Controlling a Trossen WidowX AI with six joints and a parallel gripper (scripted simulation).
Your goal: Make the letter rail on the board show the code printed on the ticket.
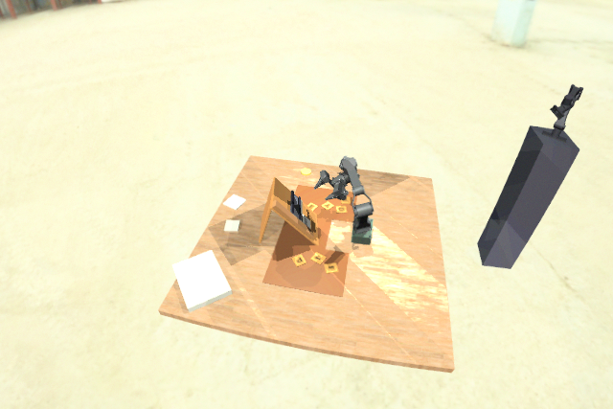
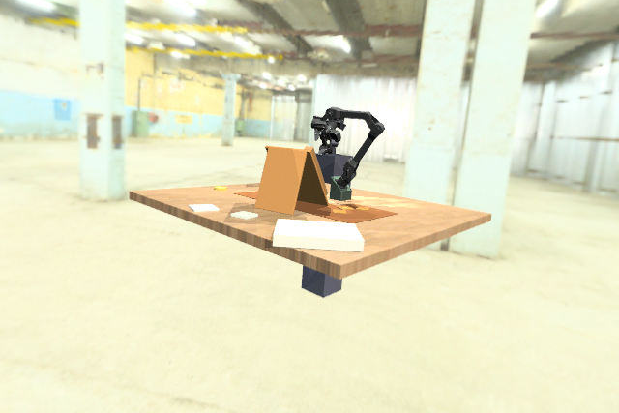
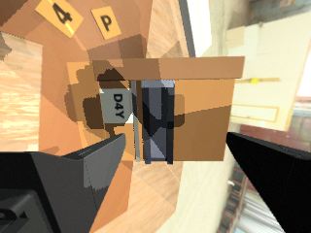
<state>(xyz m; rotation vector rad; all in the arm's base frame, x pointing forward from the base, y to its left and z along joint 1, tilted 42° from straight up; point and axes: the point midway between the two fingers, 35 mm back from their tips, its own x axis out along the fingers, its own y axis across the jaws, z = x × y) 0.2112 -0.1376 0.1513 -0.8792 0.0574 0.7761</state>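
Right now the yellow letter tile is 27 cm below my gripper tip, 21 cm to the right of it and 10 cm behind it. Round my gripper tip: yellow disc: 54 cm to the right, 27 cm below, 18 cm ahead; white ticket: 20 cm below, 7 cm ahead, 1 cm to the left; brown mat: 28 cm below, 3 cm behind, 1 cm to the right.
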